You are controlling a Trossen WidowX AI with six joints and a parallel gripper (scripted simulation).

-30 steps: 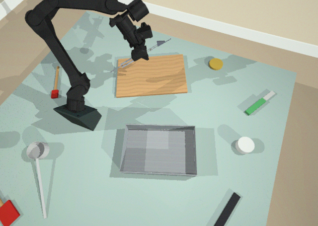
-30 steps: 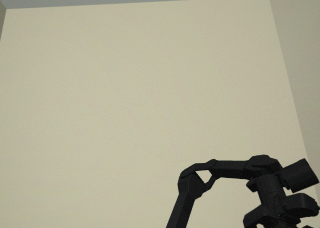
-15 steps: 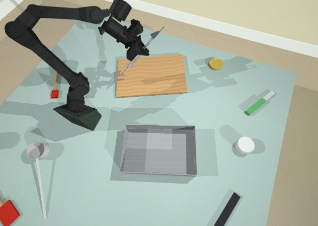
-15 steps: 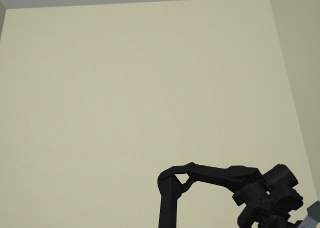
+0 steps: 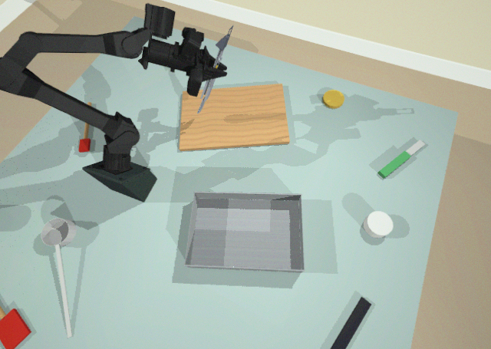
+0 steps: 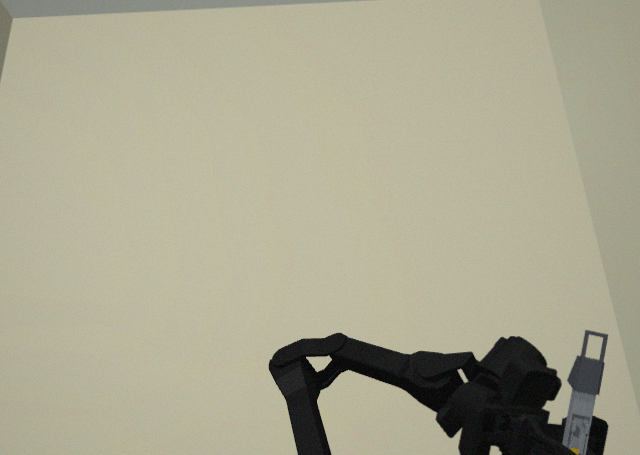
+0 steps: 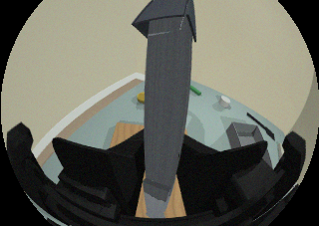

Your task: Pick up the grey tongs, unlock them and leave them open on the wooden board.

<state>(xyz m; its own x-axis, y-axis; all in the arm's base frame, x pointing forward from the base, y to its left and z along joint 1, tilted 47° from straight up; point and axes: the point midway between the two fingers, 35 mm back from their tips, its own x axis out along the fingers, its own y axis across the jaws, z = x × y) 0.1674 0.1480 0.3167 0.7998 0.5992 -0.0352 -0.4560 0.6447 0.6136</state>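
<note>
My gripper tip is 210 mm above the wooden board. From my gripper tip the other things lie so: red-headed tool (440 mm behind, 250 mm to the right, 210 mm below); yellow disc (290 mm ahead, 210 mm below, 190 mm to the left); roasting tin (350 mm to the right, 200 mm ahead, 190 mm below).
</note>
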